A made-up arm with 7 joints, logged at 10 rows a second.
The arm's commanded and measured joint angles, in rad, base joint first. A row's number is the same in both.
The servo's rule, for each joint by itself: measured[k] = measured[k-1] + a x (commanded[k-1-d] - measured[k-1]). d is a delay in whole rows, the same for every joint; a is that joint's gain. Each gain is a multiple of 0.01, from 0.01 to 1. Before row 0 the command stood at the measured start. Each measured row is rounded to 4 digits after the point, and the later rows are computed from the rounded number. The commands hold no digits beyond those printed.
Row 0, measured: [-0.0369 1.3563 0.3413 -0.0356 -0.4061 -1.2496 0.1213]
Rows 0 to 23, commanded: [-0.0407 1.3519 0.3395 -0.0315 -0.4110 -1.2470 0.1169]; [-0.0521 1.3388 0.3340 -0.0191 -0.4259 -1.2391 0.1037]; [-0.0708 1.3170 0.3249 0.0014 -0.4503 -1.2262 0.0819]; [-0.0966 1.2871 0.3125 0.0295 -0.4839 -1.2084 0.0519]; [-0.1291 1.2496 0.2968 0.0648 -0.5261 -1.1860 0.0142]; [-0.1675 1.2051 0.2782 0.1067 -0.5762 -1.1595 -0.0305]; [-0.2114 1.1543 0.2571 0.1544 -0.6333 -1.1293 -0.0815]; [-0.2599 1.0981 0.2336 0.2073 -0.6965 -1.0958 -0.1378]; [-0.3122 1.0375 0.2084 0.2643 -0.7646 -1.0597 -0.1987]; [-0.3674 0.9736 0.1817 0.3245 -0.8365 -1.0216 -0.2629]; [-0.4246 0.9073 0.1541 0.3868 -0.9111 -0.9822 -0.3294]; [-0.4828 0.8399 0.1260 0.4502 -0.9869 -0.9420 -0.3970]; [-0.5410 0.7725 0.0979 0.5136 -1.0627 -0.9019 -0.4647]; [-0.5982 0.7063 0.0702 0.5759 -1.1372 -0.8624 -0.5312]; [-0.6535 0.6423 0.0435 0.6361 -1.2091 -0.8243 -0.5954]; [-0.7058 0.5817 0.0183 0.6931 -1.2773 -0.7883 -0.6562]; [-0.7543 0.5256 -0.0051 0.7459 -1.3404 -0.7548 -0.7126]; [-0.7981 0.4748 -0.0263 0.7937 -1.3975 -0.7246 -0.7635]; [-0.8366 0.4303 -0.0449 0.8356 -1.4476 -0.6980 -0.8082]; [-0.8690 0.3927 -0.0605 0.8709 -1.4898 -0.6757 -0.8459]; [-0.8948 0.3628 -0.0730 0.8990 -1.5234 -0.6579 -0.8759]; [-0.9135 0.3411 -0.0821 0.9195 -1.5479 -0.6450 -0.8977]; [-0.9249 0.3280 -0.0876 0.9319 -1.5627 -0.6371 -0.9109]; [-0.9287 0.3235 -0.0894 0.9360 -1.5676 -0.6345 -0.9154]
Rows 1 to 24, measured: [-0.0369 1.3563 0.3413 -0.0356 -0.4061 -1.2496 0.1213]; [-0.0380 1.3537 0.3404 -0.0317 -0.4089 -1.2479 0.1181]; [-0.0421 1.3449 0.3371 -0.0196 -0.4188 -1.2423 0.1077]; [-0.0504 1.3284 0.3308 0.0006 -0.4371 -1.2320 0.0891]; [-0.0638 1.3040 0.3213 0.0283 -0.4642 -1.2169 0.0623]; [-0.0827 1.2719 0.3086 0.0633 -0.5001 -1.1971 0.0277]; [-0.1073 1.2325 0.2928 0.1050 -0.5442 -1.1730 -0.0142]; [-0.1375 1.1864 0.2742 0.1524 -0.5959 -1.1450 -0.0627]; [-0.1730 1.1343 0.2531 0.2051 -0.6542 -1.1135 -0.1168]; [-0.2134 1.0772 0.2299 0.2619 -0.7182 -1.0791 -0.1758]; [-0.2581 1.0161 0.2048 0.3220 -0.7868 -1.0423 -0.2385]; [-0.3064 0.9519 0.1784 0.3842 -0.8589 -1.0038 -0.3039]; [-0.3576 0.8858 0.1512 0.4476 -0.9331 -0.9642 -0.3709]; [-0.4108 0.8190 0.1235 0.5110 -1.0083 -0.9243 -0.4384]; [-0.4651 0.7525 0.0958 0.5733 -1.0831 -0.8847 -0.5052]; [-0.5197 0.6875 0.0686 0.6336 -1.1562 -0.8460 -0.5701]; [-0.5737 0.6251 0.0424 0.6907 -1.2264 -0.8091 -0.6321]; [-0.6261 0.5664 0.0177 0.7437 -1.2925 -0.7743 -0.6901]; [-0.6760 0.5124 -0.0052 0.7917 -1.3534 -0.7425 -0.7429]; [-0.7226 0.4640 -0.0258 0.8338 -1.4080 -0.7140 -0.7899]; [-0.7651 0.4219 -0.0438 0.8694 -1.4554 -0.6895 -0.8302]; [-0.8027 0.3870 -0.0590 0.8978 -1.4948 -0.6693 -0.8631]; [-0.8348 0.3599 -0.0710 0.9186 -1.5256 -0.6537 -0.8880]; [-0.8609 0.3411 -0.0796 0.9314 -1.5471 -0.6431 -0.9045]
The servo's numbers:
d 1
a 0.29 0.59 0.52 0.96 0.58 0.64 0.72

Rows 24 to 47, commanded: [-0.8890 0.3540 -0.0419 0.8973 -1.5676 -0.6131 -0.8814]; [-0.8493 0.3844 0.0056 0.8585 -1.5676 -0.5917 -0.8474]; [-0.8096 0.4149 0.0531 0.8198 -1.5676 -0.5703 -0.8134]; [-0.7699 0.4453 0.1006 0.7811 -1.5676 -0.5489 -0.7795]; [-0.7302 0.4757 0.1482 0.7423 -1.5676 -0.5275 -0.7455]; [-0.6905 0.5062 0.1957 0.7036 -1.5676 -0.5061 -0.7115]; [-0.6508 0.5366 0.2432 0.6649 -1.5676 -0.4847 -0.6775]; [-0.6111 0.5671 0.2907 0.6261 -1.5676 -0.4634 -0.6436]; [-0.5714 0.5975 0.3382 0.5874 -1.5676 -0.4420 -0.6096]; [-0.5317 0.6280 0.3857 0.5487 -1.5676 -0.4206 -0.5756]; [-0.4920 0.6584 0.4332 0.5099 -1.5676 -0.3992 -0.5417]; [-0.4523 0.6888 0.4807 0.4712 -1.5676 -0.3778 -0.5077]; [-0.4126 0.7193 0.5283 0.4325 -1.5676 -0.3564 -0.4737]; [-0.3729 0.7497 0.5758 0.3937 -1.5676 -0.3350 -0.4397]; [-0.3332 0.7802 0.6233 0.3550 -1.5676 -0.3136 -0.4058]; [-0.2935 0.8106 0.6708 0.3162 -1.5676 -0.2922 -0.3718]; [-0.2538 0.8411 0.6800 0.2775 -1.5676 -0.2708 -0.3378]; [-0.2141 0.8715 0.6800 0.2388 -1.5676 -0.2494 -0.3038]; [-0.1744 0.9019 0.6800 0.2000 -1.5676 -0.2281 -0.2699]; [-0.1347 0.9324 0.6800 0.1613 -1.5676 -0.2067 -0.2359]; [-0.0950 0.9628 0.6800 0.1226 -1.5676 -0.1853 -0.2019]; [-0.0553 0.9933 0.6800 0.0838 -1.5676 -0.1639 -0.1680]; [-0.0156 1.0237 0.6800 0.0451 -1.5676 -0.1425 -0.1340]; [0.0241 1.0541 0.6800 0.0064 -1.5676 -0.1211 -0.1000]
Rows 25 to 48, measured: [-0.8806 0.3307 -0.0847 0.9358 -1.5590 -0.6376 -0.9123]; [-0.8830 0.3444 -0.0624 0.8988 -1.5640 -0.6219 -0.8901]; [-0.8732 0.3680 -0.0270 0.8601 -1.5661 -0.6026 -0.8594]; [-0.8548 0.3957 0.0147 0.8214 -1.5670 -0.5819 -0.8263]; [-0.8302 0.4250 0.0594 0.7827 -1.5673 -0.5608 -0.7926]; [-0.8012 0.4549 0.1056 0.7439 -1.5675 -0.5395 -0.7587]; [-0.7691 0.4852 0.1525 0.7052 -1.5676 -0.5181 -0.7247]; [-0.7348 0.5155 0.1997 0.6665 -1.5676 -0.4967 -0.6907]; [-0.6989 0.5459 0.2470 0.6277 -1.5676 -0.4754 -0.6568]; [-0.6619 0.5763 0.2944 0.5890 -1.5676 -0.4540 -0.6228]; [-0.6241 0.6068 0.3419 0.5503 -1.5676 -0.4326 -0.5888]; [-0.5858 0.6372 0.3894 0.5115 -1.5676 -0.4112 -0.5549]; [-0.5471 0.6676 0.4369 0.4728 -1.5676 -0.3898 -0.5209]; [-0.5081 0.6981 0.4844 0.4341 -1.5676 -0.3684 -0.4869]; [-0.4689 0.7285 0.5319 0.3953 -1.5676 -0.3470 -0.4529]; [-0.4295 0.7590 0.5794 0.3566 -1.5676 -0.3256 -0.4190]; [-0.3901 0.7894 0.6269 0.3178 -1.5676 -0.3042 -0.3850]; [-0.3506 0.8199 0.6545 0.2791 -1.5676 -0.2828 -0.3510]; [-0.3110 0.8503 0.6678 0.2404 -1.5676 -0.2614 -0.3170]; [-0.2714 0.8807 0.6741 0.2016 -1.5676 -0.2401 -0.2831]; [-0.2318 0.9112 0.6772 0.1629 -1.5676 -0.2187 -0.2491]; [-0.1921 0.9416 0.6787 0.1242 -1.5676 -0.1973 -0.2151]; [-0.1524 0.9721 0.6794 0.0854 -1.5676 -0.1759 -0.1812]; [-0.1127 1.0025 0.6797 0.0467 -1.5676 -0.1545 -0.1472]
